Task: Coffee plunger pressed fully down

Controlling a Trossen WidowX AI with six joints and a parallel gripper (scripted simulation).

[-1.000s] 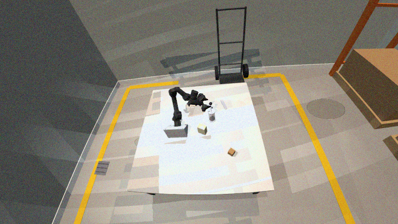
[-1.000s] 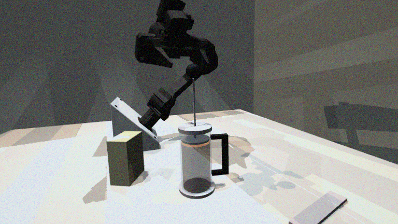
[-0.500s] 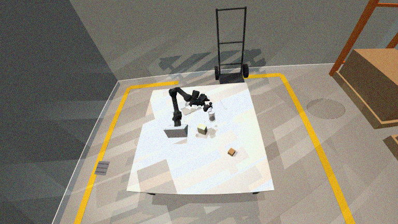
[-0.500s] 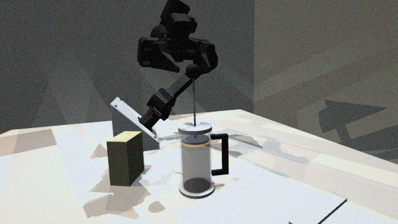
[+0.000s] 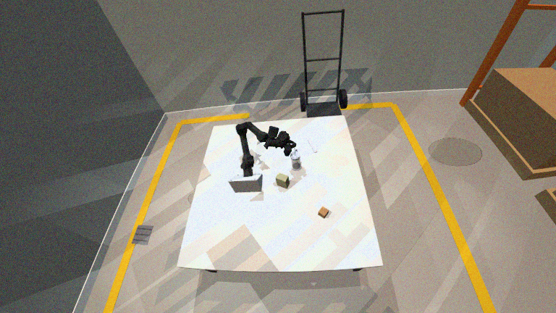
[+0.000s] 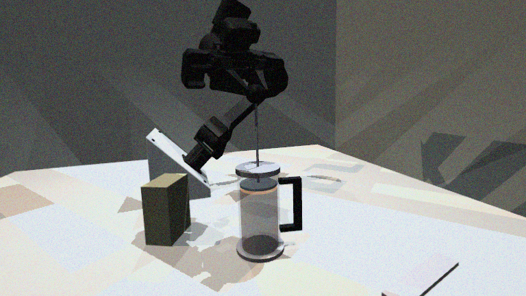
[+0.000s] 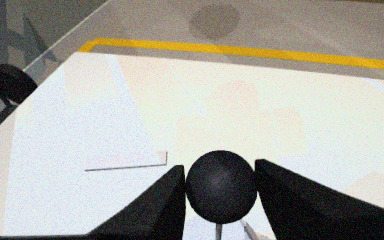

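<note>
Right now the glass coffee press is 14 cm below my gripper tip and 2 cm to the left of it. From my gripper tip the other things lie so: flat grey bar: 26 cm below, 18 cm to the left, 16 cm ahead; then orange cube: 42 cm to the right, 24 cm below, 11 cm ahead.
</note>
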